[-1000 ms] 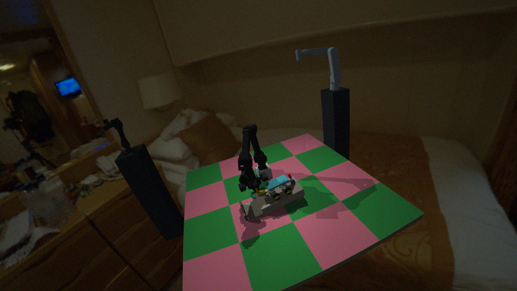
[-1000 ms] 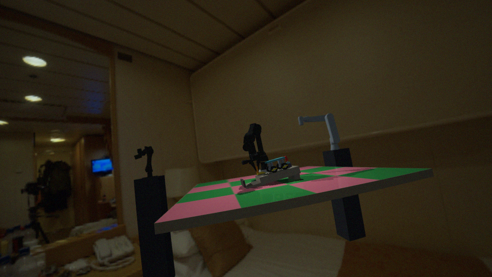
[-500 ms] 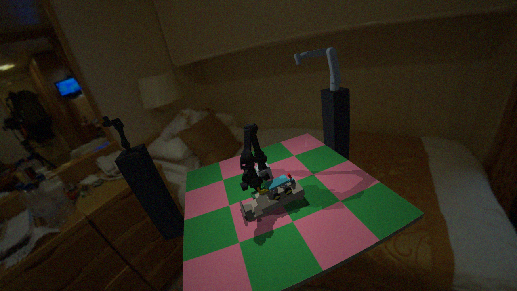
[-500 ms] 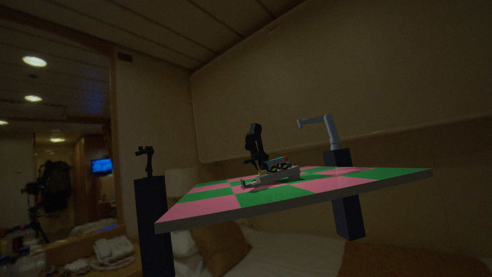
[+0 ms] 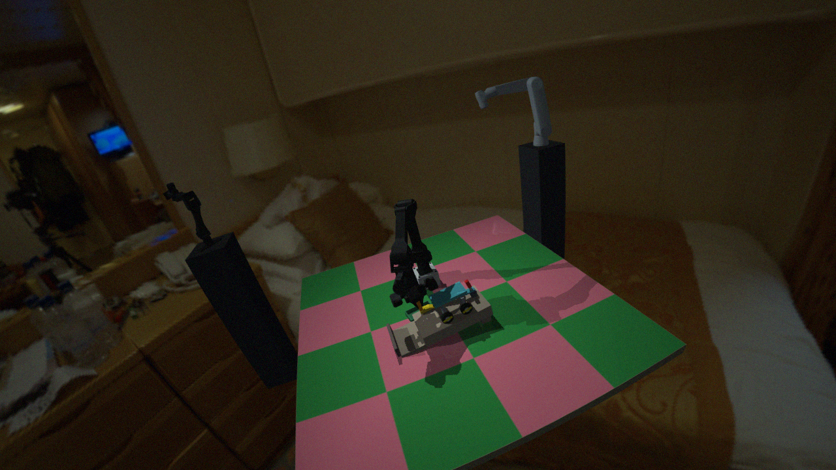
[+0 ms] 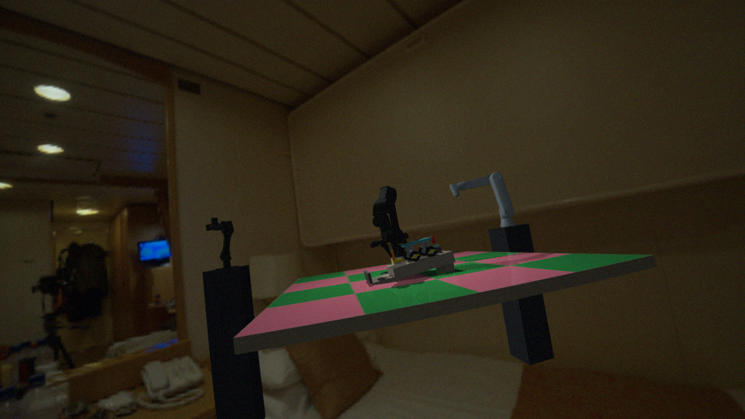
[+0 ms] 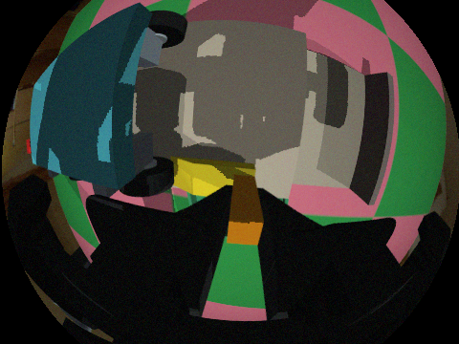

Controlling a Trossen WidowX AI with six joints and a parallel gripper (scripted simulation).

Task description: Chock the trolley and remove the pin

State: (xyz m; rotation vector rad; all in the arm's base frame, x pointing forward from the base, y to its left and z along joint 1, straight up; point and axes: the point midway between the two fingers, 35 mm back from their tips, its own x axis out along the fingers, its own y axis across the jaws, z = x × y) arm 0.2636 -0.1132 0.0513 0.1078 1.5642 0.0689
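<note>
The yellow chock is 20 mm to the left of my gripper tip and 10 mm below it. Also, from my gripper tip: blue-topped trolley: 60 mm ahead, 110 mm to the left, 20 mm above; then ramp: 60 mm ahead, 110 mm to the left, 50 mm below; then green tray: 70 mm behind, 10 mm to the left, 100 mm below.
</note>
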